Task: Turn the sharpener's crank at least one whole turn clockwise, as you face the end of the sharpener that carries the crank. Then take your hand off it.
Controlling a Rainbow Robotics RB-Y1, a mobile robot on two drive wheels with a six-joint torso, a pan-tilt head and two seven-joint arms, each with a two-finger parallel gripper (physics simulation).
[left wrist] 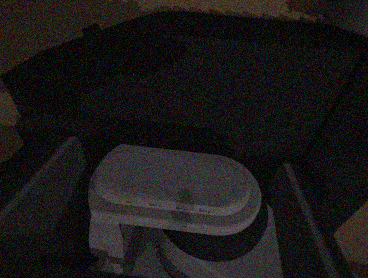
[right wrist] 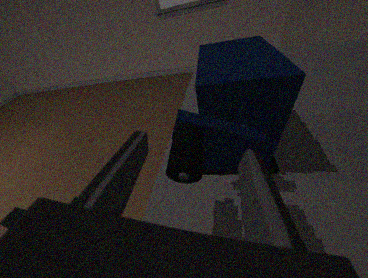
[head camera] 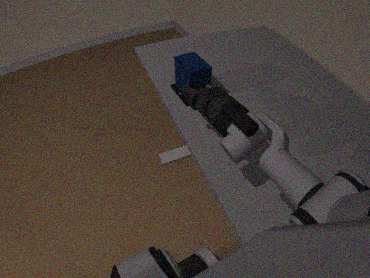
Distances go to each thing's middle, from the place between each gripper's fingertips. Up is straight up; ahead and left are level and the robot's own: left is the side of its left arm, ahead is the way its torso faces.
Scene:
The blue pencil sharpener (head camera: 190, 67) lies 7 cm ahead of my right hand, 4 cm to the right of it and 3 cm below it.
I see my left gripper 66 cm short of the blue pencil sharpener, 64 cm to the left of it and 41 cm below it.

